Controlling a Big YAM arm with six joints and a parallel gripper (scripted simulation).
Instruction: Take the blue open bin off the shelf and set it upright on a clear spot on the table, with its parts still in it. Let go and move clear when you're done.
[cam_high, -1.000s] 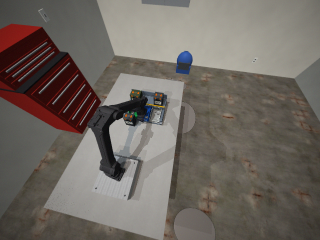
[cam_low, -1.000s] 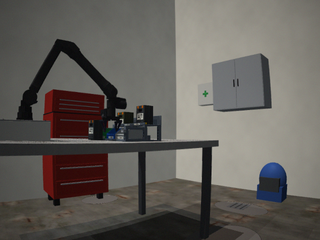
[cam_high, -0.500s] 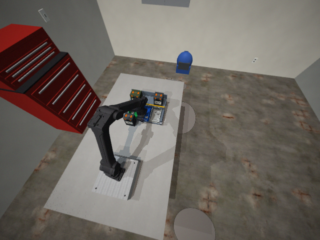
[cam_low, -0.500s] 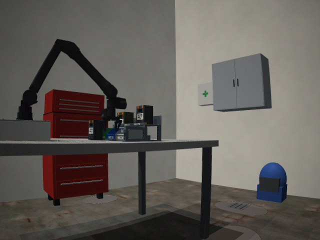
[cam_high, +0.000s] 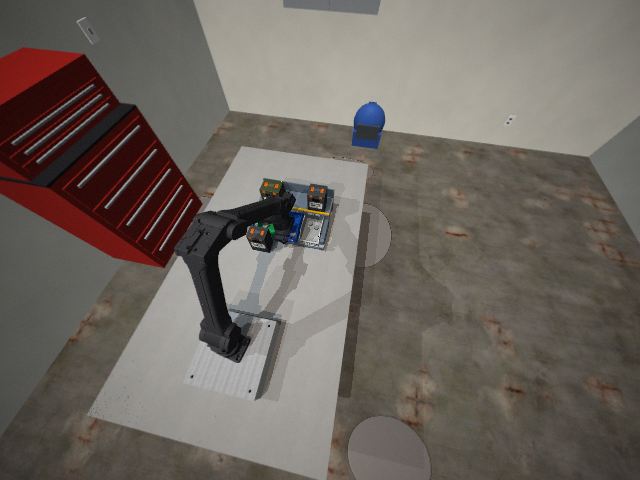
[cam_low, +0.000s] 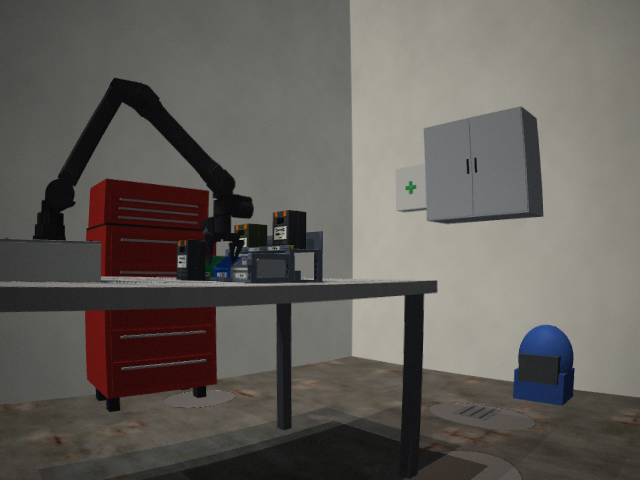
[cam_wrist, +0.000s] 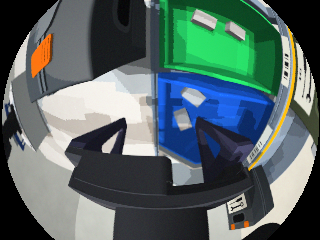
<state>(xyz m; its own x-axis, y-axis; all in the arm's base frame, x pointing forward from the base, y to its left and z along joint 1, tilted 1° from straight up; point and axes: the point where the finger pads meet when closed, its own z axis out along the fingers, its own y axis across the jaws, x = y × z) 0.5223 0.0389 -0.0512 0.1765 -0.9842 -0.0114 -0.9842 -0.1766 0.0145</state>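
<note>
My hand is 80 mm short of the blue open bin, 10 mm to the right of it and 20 mm above it. The rest, counted from my hand: green bin: 60 mm ahead, 120 mm to the left, 20 mm below; then yellow bar: 130 mm ahead, 20 mm to the left, 50 mm above; then grey bin: 100 mm ahead, 100 mm to the right, 20 mm below.
</note>
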